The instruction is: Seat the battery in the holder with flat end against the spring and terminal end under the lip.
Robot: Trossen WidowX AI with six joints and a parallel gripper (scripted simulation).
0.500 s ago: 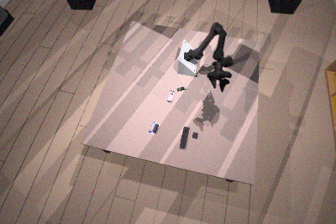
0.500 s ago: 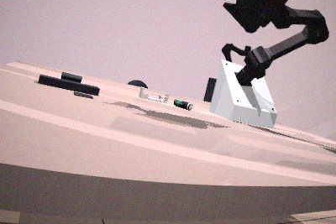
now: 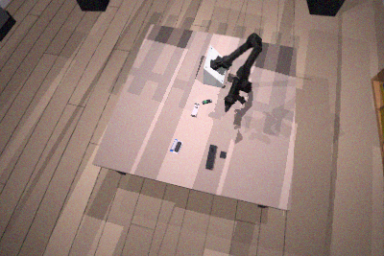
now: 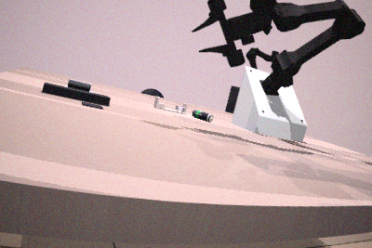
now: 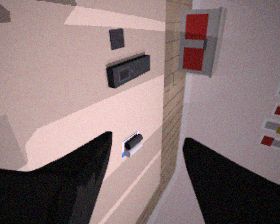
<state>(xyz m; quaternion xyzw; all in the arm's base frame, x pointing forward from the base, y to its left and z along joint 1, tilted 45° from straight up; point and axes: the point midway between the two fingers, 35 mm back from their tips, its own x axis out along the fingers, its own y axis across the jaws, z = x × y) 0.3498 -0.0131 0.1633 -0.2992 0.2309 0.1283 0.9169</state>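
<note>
Right now my gripper tip is 190 mm above the battery, 160 mm past it and 120 mm to the left of it. The rest, counted from my gripper tip: black bar: 240 mm ahead, 190 mm below, 70 mm to the right.
</note>
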